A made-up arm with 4 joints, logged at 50 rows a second.
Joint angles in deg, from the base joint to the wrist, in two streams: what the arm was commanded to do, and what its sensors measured. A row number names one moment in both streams.
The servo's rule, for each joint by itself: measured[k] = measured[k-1] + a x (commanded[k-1-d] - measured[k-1]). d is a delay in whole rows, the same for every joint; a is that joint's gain. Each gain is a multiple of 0.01, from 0.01 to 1. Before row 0 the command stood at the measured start. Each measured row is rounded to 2 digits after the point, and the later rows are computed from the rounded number. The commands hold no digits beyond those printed.
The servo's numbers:
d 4
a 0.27 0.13 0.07 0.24
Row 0, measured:
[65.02, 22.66, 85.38, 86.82]
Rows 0 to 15, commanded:
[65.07, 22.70, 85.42, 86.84]
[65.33, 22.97, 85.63, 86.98]
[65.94, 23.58, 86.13, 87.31]
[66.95, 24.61, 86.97, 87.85]
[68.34, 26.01, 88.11, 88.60]
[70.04, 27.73, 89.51, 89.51]
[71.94, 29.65, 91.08, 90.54]
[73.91, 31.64, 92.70, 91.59]
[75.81, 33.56, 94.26, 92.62]
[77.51, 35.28, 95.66, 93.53]
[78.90, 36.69, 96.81, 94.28]
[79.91, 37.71, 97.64, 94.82]
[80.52, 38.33, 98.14, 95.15]
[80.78, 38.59, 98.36, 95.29]
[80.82, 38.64, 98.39, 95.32]
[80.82, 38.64, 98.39, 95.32]
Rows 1 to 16, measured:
[65.02, 22.66, 85.38, 86.82]
[65.02, 22.66, 85.38, 86.82]
[65.02, 22.66, 85.38, 86.82]
[65.02, 22.66, 85.38, 86.82]
[65.03, 22.67, 85.38, 86.82]
[65.11, 22.71, 85.40, 86.86]
[65.33, 22.82, 85.45, 86.97]
[65.77, 23.05, 85.56, 87.18]
[66.46, 23.43, 85.74, 87.52]
[67.43, 23.99, 86.00, 88.00]
[68.65, 24.73, 86.36, 88.61]
[70.07, 25.63, 86.80, 89.33]
[71.62, 26.66, 87.32, 90.12]
[73.21, 27.78, 87.90, 90.94]
[74.75, 28.94, 88.52, 91.74]
[76.14, 30.08, 89.16, 92.48]

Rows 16 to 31, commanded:
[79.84, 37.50, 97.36, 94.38]
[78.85, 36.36, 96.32, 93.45]
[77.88, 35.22, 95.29, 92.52]
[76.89, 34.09, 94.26, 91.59]
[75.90, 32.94, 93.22, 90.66]
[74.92, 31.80, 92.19, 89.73]
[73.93, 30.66, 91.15, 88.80]
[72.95, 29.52, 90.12, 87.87]
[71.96, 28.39, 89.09, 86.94]
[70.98, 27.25, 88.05, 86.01]
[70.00, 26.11, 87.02, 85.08]
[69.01, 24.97, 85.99, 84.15]
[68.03, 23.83, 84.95, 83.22]
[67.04, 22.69, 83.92, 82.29]
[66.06, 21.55, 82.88, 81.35]
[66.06, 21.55, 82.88, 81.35]
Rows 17 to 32, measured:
[77.32, 31.15, 89.79, 93.12]
[78.25, 32.12, 90.39, 93.64]
[78.94, 32.97, 90.95, 94.04]
[79.45, 33.71, 91.47, 94.35]
[79.56, 34.20, 91.88, 94.36]
[79.37, 34.48, 92.19, 94.14]
[78.97, 34.58, 92.41, 93.75]
[78.41, 34.52, 92.54, 93.23]
[77.73, 34.31, 92.59, 92.61]
[76.97, 33.98, 92.56, 91.92]
[76.15, 33.55, 92.46, 91.17]
[75.29, 33.03, 92.30, 90.38]
[74.39, 32.43, 92.08, 89.55]
[73.47, 31.76, 91.80, 88.70]
[72.53, 31.03, 91.47, 87.83]
[71.58, 30.24, 91.09, 86.95]

